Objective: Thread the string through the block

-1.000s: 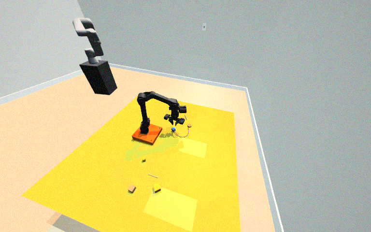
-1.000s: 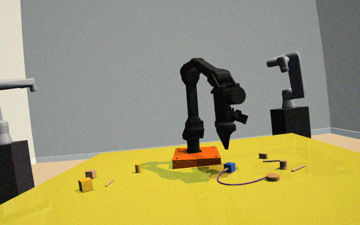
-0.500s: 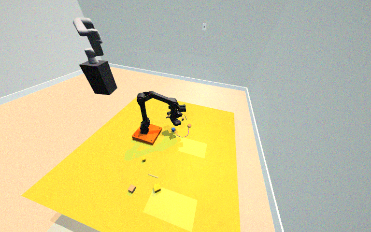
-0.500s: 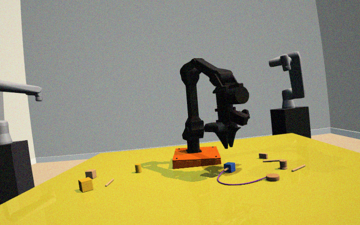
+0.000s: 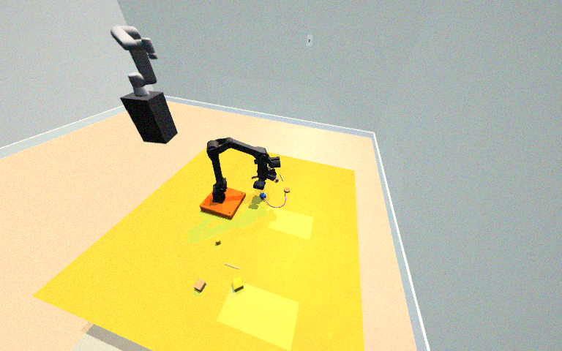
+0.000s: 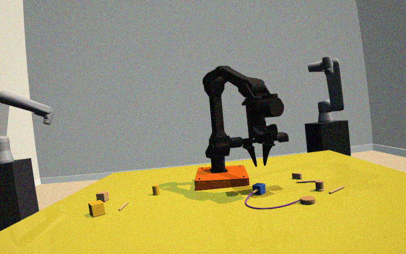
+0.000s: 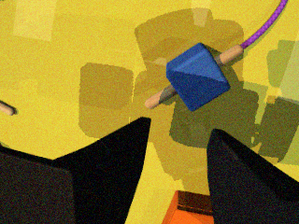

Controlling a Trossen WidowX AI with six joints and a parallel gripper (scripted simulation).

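The blue block lies 70 mm below my gripper tip and 10 mm to the right of it. Round my gripper tip: yellow cylinder: 350 mm to the right, 170 mm behind, 70 mm below; then wooden cylinder: 160 mm to the left, 80 mm ahead, 70 mm below; then round wooden button: 160 mm ahead, 80 mm below, 70 mm to the left.
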